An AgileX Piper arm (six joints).
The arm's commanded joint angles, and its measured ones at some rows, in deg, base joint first. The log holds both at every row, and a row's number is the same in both.
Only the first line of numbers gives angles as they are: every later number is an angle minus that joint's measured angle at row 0.
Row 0, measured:
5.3, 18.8, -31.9, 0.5, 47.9, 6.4
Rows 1 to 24, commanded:
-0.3, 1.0, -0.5, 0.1, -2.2, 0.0
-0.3, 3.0, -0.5, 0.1, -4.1, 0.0
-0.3, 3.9, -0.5, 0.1, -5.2, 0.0
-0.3, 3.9, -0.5, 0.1, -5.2, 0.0
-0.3, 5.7, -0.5, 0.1, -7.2, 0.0
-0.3, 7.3, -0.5, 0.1, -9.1, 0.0
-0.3, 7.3, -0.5, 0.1, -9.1, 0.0
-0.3, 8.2, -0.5, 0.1, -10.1, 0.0
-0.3, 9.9, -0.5, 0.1, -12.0, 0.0
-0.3, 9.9, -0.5, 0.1, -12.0, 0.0
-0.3, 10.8, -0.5, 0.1, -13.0, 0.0
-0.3, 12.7, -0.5, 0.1, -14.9, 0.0
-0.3, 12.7, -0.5, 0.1, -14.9, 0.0
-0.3, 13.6, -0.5, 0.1, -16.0, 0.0
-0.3, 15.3, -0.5, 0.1, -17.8, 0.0
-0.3, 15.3, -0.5, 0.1, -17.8, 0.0
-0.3, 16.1, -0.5, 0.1, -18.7, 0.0
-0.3, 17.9, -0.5, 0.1, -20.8, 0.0
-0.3, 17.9, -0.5, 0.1, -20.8, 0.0
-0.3, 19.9, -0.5, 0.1, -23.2, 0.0
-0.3, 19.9, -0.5, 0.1, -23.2, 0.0
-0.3, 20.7, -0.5, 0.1, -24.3, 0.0
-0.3, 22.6, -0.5, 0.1, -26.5, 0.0
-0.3, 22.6, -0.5, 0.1, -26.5, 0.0
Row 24, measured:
0.0, 20.4, 0.0, 0.0, -22.9, 0.0
